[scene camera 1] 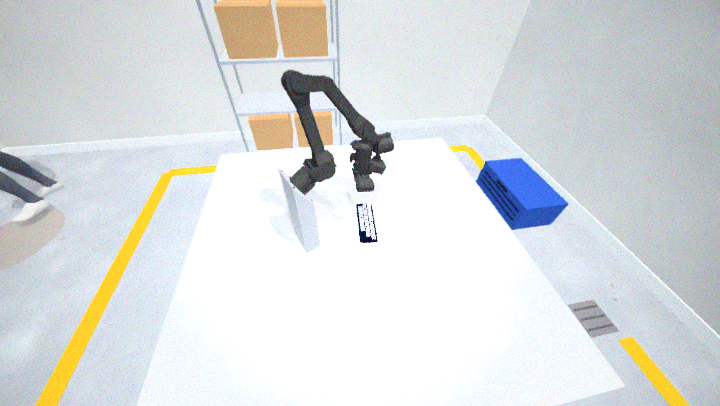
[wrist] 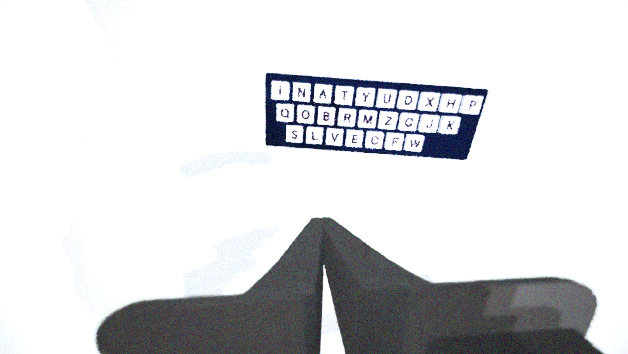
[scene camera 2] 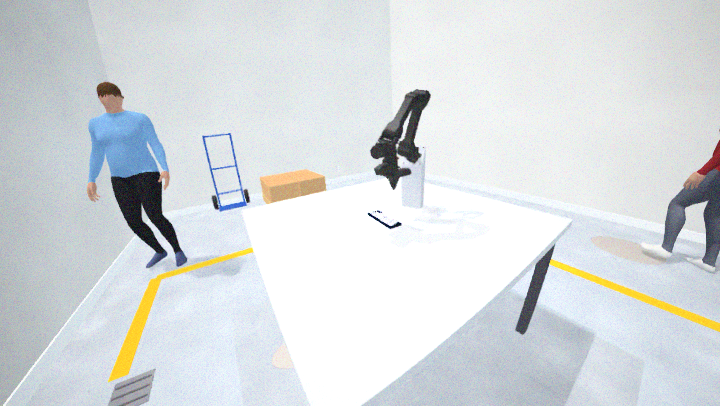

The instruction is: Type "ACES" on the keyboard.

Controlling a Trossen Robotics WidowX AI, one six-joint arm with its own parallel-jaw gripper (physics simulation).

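Frame: origin at the arm's base, x ahead, y left, z up, level; centimetres.
Where they show: gripper, fingertip midpoint: (wrist: 320, 226) (scene camera 2: 393, 189); arm's base, origin of the base link: (scene camera 1: 297, 186) (scene camera 2: 413, 156).
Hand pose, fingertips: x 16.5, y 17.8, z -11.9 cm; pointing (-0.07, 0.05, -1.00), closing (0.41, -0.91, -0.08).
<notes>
Things, the pixels of their top centre, and the offset from my fingertips. Level surfaces: height alone.
- keyboard, middle of its top: (wrist: 372, 119) (scene camera 1: 366, 220) (scene camera 2: 383, 216) dx +4.3, dy -3.6, dz -14.6 cm
- white table, its level: dz -16.4 cm
- S key, middle of its top: (wrist: 294, 134) dx +0.0, dy +2.8, dz -14.6 cm
- E key, middle of its top: (wrist: 354, 139) dx +1.9, dy -2.8, dz -14.6 cm
- C key, middle of its top: (wrist: 374, 140) dx +2.6, dy -4.7, dz -14.6 cm
The keyboard (scene camera 1: 367, 222) (scene camera 2: 384, 218) (wrist: 445, 141) is a dark blue board with three rows of white letter keys, flat on the white table (scene camera 1: 352, 312) (scene camera 2: 373, 282). In the wrist view, the A key (wrist: 323, 93) is third from the left in the far row. The S key (wrist: 294, 134) is at the left end of the near row, with the E key (wrist: 354, 139) and the C key (wrist: 374, 140) side by side further right. My gripper (scene camera 1: 364, 189) (scene camera 2: 393, 188) (wrist: 320, 226) is shut and empty, pointing down above the table. Its tips appear below the keyboard in the wrist view.
A light grey upright panel (scene camera 1: 301, 216) (scene camera 2: 413, 186) stands beside the keyboard at the arm's base. Off the table are a blue crate (scene camera 1: 524, 186), a shelf rack (scene camera 1: 277, 61) with boxes, a hand truck (scene camera 2: 223, 167), and a person in blue (scene camera 2: 126, 143). Another person (scene camera 2: 676, 216) is partly visible.
</notes>
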